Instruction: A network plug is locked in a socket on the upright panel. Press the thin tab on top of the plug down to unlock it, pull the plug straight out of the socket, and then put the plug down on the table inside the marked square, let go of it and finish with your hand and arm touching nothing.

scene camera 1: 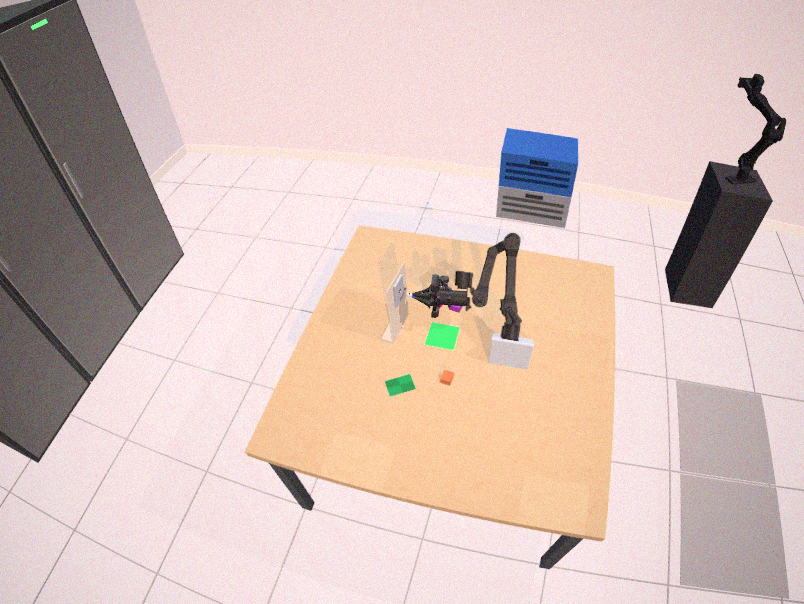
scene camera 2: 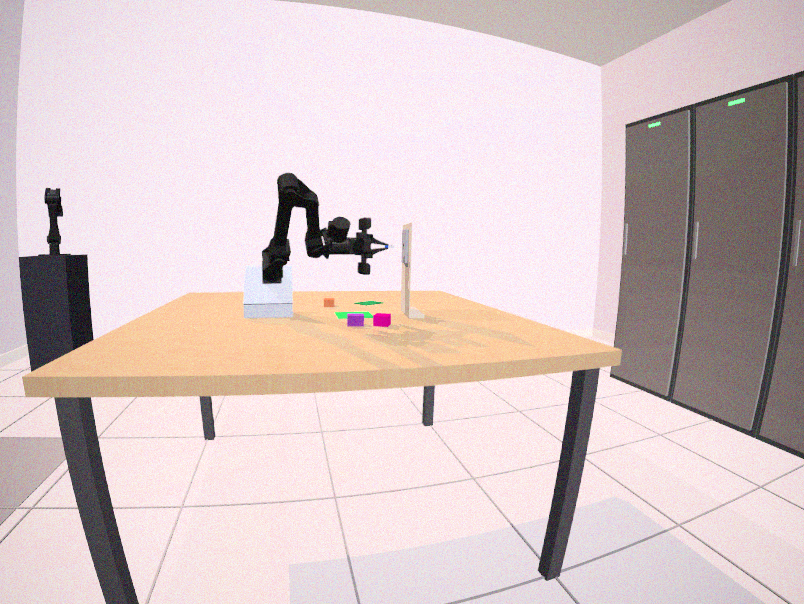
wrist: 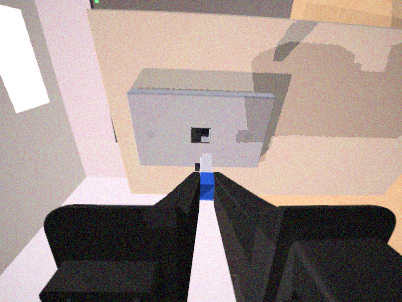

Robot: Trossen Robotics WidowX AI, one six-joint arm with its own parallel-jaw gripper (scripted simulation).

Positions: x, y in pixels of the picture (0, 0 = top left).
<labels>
The gripper shows in scene camera 1 point(412, 295), in scene camera 2 and in the wrist view. One and the same spot on an upright panel: point(scene camera 1: 397, 299) is point(wrist: 219, 161). The same spot on the gripper: point(wrist: 289, 245) is point(scene camera 2: 371, 250).
</labels>
